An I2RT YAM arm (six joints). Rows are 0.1 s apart.
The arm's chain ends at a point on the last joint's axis. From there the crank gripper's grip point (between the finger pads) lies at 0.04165 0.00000 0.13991 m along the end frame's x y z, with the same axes.
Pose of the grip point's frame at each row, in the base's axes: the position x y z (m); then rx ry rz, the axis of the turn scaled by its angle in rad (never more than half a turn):
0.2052, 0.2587, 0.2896, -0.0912, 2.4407, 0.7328
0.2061, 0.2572, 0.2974, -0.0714, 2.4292, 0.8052
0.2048, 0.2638, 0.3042, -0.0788, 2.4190, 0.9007
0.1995, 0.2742, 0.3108, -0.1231, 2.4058, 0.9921
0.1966, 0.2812, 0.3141, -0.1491, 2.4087, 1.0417
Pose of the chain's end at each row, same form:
0.1676, 0.1814, 0.4076, -0.0912, 2.4407, 0.7328
0.1702, 0.1732, 0.4113, -0.0714, 2.4292, 0.8052
0.1733, 0.1716, 0.4129, -0.0788, 2.4190, 0.9007
0.1738, 0.1746, 0.4144, -0.1231, 2.4058, 0.9921
0.1756, 0.1782, 0.4154, -0.1491, 2.4087, 1.0417

